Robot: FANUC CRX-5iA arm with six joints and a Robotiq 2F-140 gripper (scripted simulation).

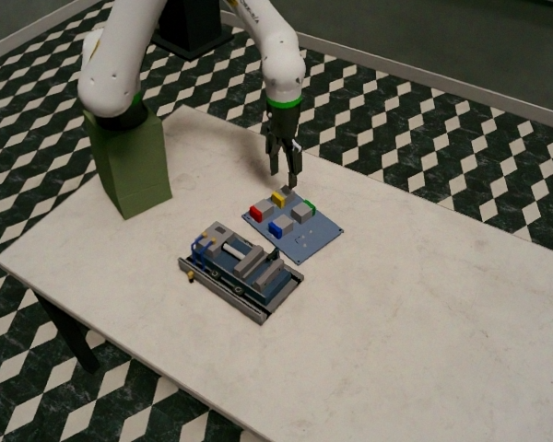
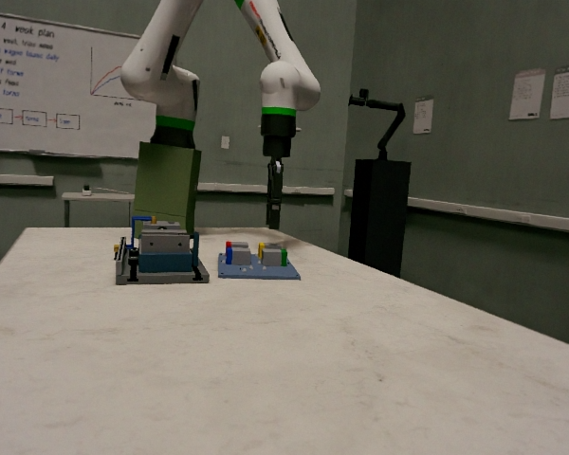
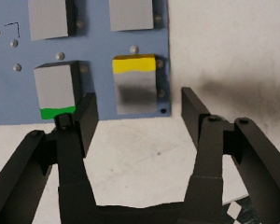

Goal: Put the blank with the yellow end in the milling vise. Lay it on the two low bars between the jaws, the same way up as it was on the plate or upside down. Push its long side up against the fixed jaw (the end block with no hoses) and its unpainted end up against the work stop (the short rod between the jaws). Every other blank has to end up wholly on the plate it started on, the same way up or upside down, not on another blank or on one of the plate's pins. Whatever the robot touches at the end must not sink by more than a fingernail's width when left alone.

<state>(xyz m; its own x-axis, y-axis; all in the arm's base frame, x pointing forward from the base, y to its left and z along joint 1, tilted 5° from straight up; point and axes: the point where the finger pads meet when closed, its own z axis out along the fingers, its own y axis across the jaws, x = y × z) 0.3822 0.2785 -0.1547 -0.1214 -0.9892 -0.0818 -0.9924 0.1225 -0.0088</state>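
Now: the yellow-ended grey blank 90 mm below my hand. Round my hand: green-ended blank (90 mm ahead, 10 mm to the right, 90 mm below); then blue plate (80 mm ahead, 60 mm to the right, 120 mm below); then red-ended blank (10 mm behind, 90 mm to the right, 90 mm below).
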